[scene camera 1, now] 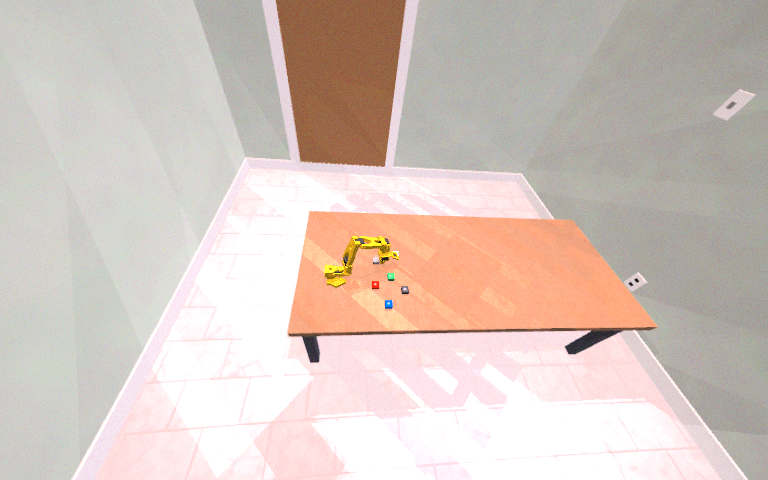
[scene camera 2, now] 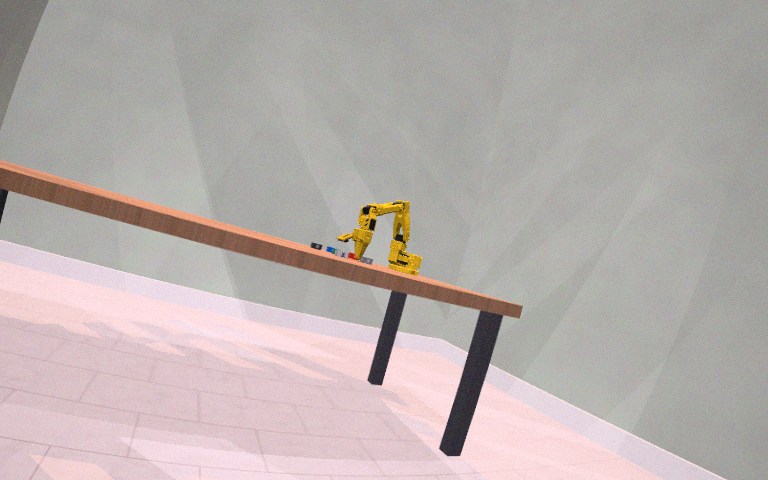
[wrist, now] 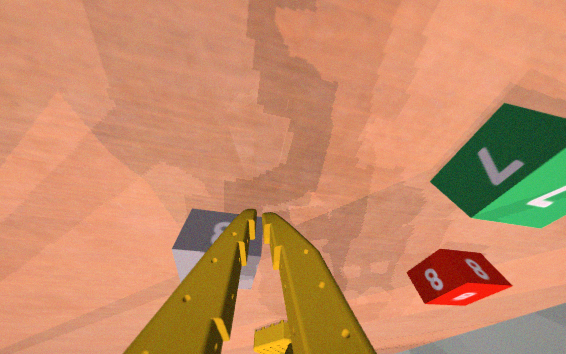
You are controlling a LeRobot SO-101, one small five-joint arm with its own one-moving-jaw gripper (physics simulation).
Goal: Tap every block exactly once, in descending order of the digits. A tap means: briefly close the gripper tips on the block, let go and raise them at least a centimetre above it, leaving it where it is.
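Note:
My gripper (scene camera 1: 381, 262) (scene camera 2: 359, 259) (wrist: 260, 215) is shut and empty, its tips beside the grey block (scene camera 1: 376, 260) (scene camera 2: 367, 260) (wrist: 189, 240). In the wrist view the left jaw covers part of that block and its digit. The red block (scene camera 1: 374, 284) (scene camera 2: 351, 256) (wrist: 450, 275) shows an 8. The green block (scene camera 1: 390, 276) (wrist: 500, 160) shows what looks like a 7. A white block (scene camera 1: 395, 253) is partly behind the gripper in scene camera 1. The black block (scene camera 1: 404, 289) (scene camera 2: 316, 245) and the blue block (scene camera 1: 388, 303) (scene camera 2: 330, 249) have digits too small to read.
The blocks stand on the wooden table (scene camera 1: 481, 254) (scene camera 2: 169, 223). The arm's yellow base (scene camera 1: 336, 281) (scene camera 2: 404, 263) (wrist: 272, 337) is near the table's left end in scene camera 1. The red and green blocks are right of the jaws in the wrist view.

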